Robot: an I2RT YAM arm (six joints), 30 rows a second.
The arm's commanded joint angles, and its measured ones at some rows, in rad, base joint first. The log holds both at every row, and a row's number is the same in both.
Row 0, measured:
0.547, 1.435, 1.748, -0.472, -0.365, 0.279
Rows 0 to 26, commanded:
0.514, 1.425, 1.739, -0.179, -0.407, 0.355
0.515, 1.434, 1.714, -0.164, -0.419, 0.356
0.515, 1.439, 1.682, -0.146, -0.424, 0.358
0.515, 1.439, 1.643, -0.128, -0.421, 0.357
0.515, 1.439, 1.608, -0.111, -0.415, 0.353
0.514, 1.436, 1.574, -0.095, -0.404, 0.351
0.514, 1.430, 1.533, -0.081, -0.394, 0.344
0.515, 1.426, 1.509, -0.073, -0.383, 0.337
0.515, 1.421, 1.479, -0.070, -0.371, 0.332
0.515, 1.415, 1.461, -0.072, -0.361, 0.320
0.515, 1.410, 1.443, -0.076, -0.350, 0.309
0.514, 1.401, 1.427, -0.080, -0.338, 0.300
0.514, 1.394, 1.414, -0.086, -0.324, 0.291
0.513, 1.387, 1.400, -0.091, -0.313, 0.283
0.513, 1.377, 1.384, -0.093, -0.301, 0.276
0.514, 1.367, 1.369, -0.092, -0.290, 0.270
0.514, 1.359, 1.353, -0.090, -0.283, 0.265
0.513, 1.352, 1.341, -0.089, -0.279, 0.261
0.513, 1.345, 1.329, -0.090, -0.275, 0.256
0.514, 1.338, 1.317, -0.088, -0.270, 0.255
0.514, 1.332, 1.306, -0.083, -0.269, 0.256
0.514, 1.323, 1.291, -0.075, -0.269, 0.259
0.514, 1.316, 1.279, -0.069, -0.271, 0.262
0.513, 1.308, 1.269, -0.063, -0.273, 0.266
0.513, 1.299, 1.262, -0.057, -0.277, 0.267
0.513, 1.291, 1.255, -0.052, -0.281, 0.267
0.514, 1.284, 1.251, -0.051, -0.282, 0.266
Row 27, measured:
0.516, 1.314, 1.268, -0.089, -0.296, 0.276
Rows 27 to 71, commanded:
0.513, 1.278, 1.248, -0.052, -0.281, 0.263
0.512, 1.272, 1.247, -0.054, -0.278, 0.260
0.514, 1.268, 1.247, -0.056, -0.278, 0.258
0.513, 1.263, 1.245, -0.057, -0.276, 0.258
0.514, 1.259, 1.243, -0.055, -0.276, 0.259
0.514, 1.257, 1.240, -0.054, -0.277, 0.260
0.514, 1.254, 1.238, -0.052, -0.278, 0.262
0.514, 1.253, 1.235, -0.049, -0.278, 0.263
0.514, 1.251, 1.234, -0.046, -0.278, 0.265
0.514, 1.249, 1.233, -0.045, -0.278, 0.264
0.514, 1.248, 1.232, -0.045, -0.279, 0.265
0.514, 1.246, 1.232, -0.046, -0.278, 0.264
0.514, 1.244, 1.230, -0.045, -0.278, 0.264
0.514, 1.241, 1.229, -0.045, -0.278, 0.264
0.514, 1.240, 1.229, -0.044, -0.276, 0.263
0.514, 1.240, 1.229, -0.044, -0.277, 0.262
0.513, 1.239, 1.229, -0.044, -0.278, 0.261
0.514, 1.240, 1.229, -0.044, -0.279, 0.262
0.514, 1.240, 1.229, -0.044, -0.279, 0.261
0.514, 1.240, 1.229, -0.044, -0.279, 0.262
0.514, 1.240, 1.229, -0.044, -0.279, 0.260
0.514, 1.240, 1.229, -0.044, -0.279, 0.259
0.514, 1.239, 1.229, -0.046, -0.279, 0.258
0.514, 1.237, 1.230, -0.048, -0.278, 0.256
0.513, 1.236, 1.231, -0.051, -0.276, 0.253
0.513, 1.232, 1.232, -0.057, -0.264, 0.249
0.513, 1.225, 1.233, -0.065, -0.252, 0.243
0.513, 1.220, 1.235, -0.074, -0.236, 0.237
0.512, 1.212, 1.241, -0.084, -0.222, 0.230
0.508, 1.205, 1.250, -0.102, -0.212, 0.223
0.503, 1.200, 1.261, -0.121, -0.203, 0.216
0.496, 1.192, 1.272, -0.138, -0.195, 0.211
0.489, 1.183, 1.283, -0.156, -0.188, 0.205
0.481, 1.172, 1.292, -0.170, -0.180, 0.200
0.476, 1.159, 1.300, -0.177, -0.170, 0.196
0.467, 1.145, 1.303, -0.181, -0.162, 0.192
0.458, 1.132, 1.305, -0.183, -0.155, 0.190
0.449, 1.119, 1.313, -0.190, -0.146, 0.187
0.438, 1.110, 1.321, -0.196, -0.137, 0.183
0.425, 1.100, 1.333, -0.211, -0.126, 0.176
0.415, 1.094, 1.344, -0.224, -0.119, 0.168
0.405, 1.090, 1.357, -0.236, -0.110, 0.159
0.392, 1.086, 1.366, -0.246, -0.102, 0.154
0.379, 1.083, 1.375, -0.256, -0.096, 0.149
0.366, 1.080, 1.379, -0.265, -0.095, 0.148
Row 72, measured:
0.450, 1.187, 1.256, -0.374, -0.251, 0.186
